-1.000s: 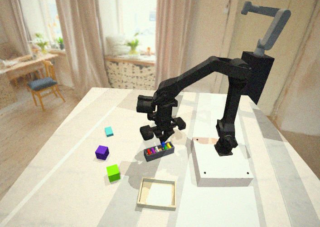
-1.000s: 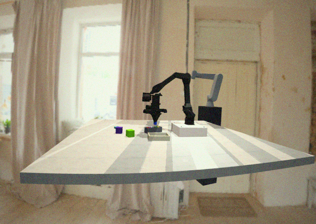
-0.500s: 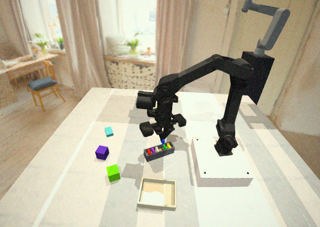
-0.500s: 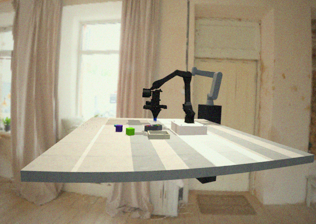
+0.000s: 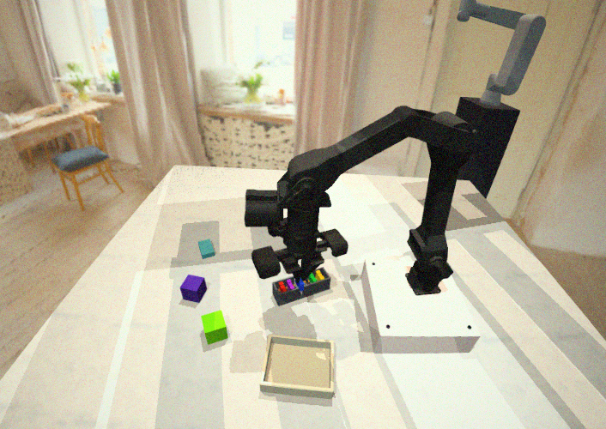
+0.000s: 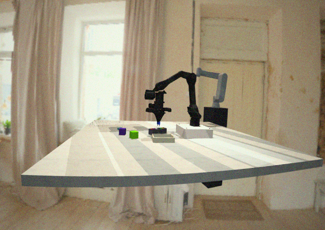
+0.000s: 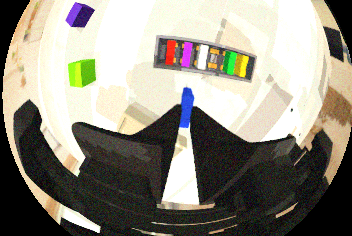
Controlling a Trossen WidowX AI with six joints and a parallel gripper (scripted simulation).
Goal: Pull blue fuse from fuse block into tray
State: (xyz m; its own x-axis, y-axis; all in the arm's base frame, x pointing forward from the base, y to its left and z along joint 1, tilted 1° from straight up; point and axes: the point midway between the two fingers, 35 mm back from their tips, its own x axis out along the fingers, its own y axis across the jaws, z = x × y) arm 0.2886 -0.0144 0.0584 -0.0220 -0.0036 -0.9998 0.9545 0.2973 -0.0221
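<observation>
Right now my gripper tip is 140 mm to the right of the cream tray, 90 mm above it and 20 mm short of it. Also, from my gripper tip: blue fuse (10 mm below).
</observation>
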